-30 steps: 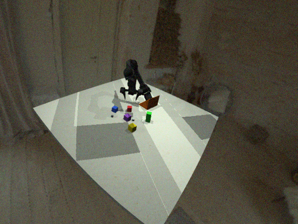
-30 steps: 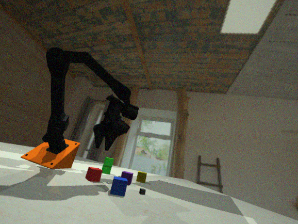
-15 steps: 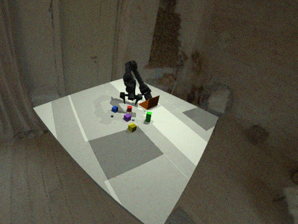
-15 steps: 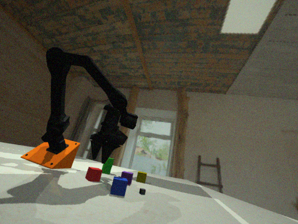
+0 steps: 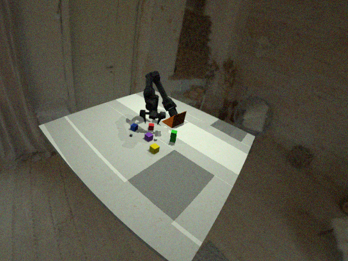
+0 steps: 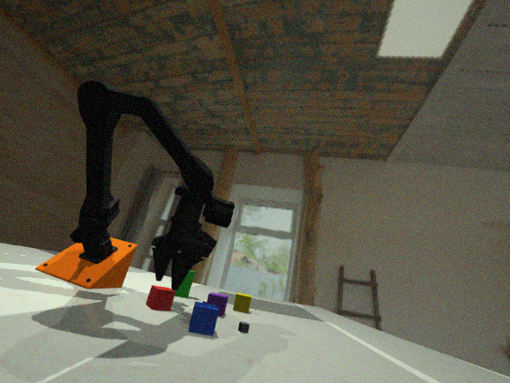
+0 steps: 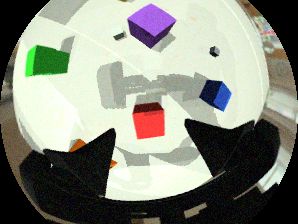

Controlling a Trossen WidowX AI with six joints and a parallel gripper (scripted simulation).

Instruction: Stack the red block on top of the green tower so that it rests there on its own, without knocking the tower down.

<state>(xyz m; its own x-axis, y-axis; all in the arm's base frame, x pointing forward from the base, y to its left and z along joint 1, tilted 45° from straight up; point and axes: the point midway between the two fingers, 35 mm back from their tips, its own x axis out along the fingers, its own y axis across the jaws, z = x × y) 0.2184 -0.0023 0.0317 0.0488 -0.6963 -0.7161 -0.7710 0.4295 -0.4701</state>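
Now: gripper tip 30 mm above the red block. Round my gripper tip: purple block: 100 mm ahead, 90 mm to the left, 20 mm below; then blue block: 110 mm ahead, 60 mm to the right, 30 mm below; then yellow block: 140 mm ahead, 210 mm to the left, 20 mm below.
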